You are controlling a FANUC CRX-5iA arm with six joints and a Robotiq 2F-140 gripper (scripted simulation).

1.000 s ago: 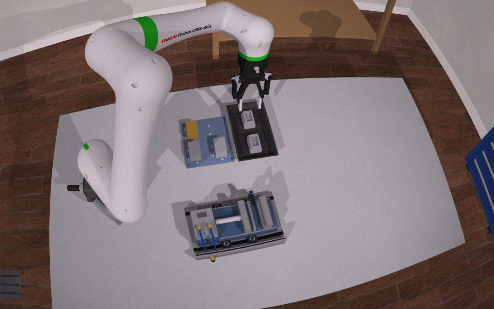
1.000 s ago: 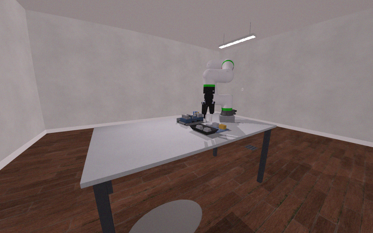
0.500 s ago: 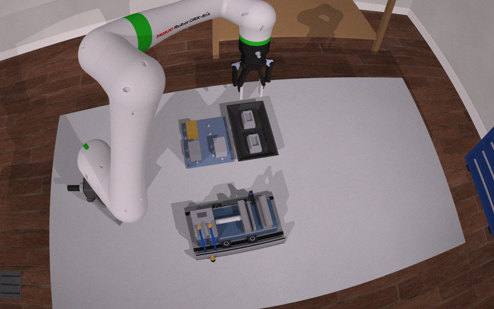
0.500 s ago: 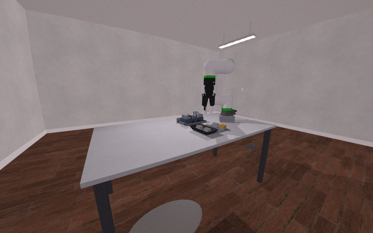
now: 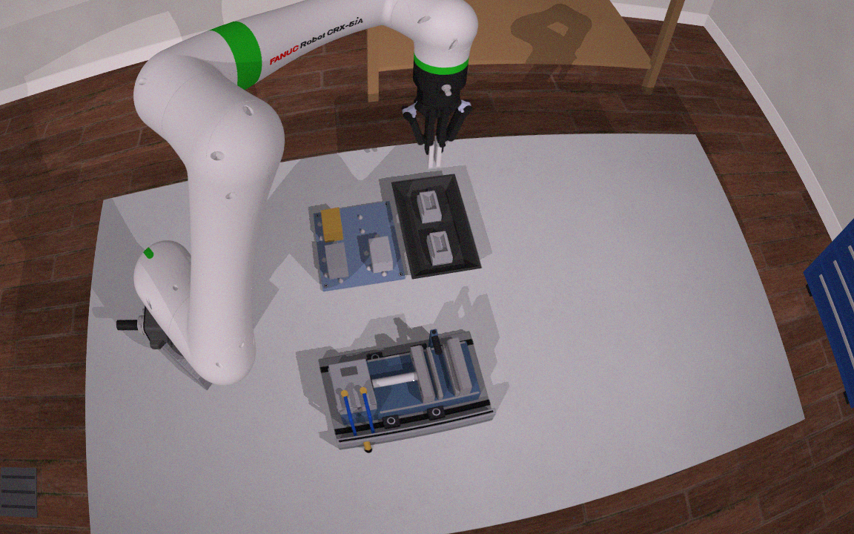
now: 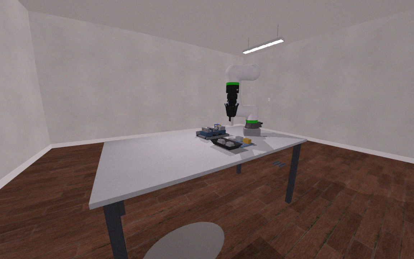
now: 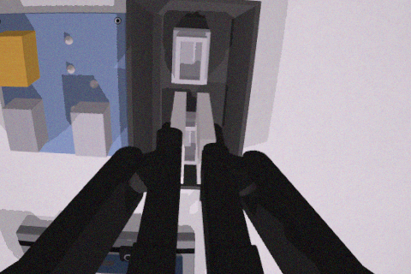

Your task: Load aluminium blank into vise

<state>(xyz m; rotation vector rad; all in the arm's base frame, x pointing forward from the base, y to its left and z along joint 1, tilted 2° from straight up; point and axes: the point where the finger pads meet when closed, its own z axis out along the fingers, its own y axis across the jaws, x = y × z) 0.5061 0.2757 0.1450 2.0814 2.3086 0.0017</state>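
Now: hand 160 mm past the blue infeed plate, 70 mm to the left of it and 210 mm above it. Also, from my hand: fixed jaw 10 mm ahead, 380 mm to the right, 140 mm below; then dark work stop rod 20 mm behind, 340 mm to the right, 120 mm below; then brass blank 210 mm behind, 30 mm to the right, 190 mm below.
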